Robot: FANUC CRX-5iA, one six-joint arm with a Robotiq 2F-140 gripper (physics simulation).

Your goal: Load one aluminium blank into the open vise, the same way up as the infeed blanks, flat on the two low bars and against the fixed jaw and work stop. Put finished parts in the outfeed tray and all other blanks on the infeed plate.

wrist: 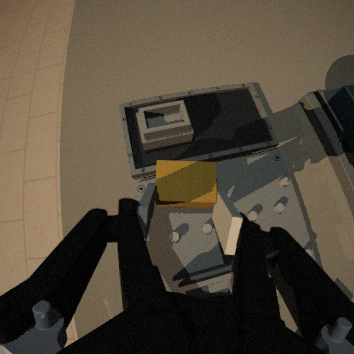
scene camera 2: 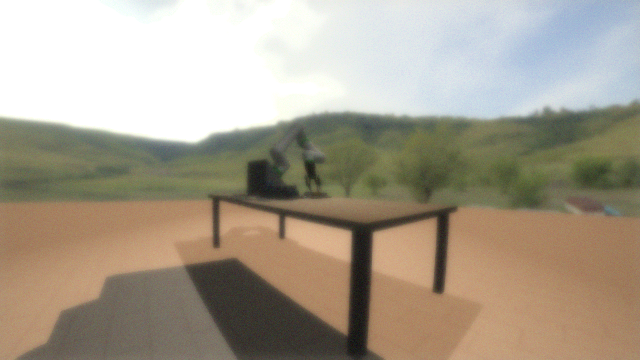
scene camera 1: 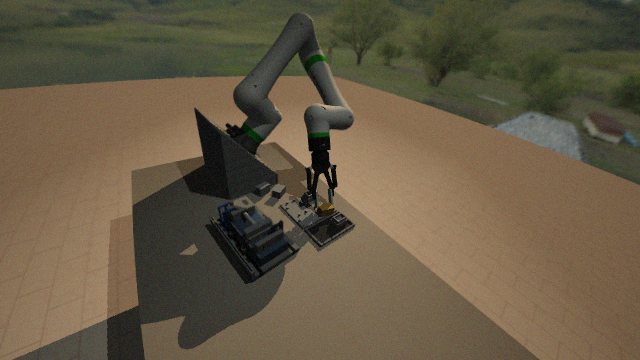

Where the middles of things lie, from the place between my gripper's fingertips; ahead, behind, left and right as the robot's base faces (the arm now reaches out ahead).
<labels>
I see the brass blank (wrist: 183,183) 20 mm ahead of my hand, 10 mm to the right of it and 10 mm below it. The rest, counted from my hand: infeed plate (scene camera 1: 298,206) 50 mm behind, 40 mm to the right, 20 mm below; then outfeed tray (scene camera 1: 323,230) 90 mm ahead, 50 mm to the right, 30 mm below.
</labels>
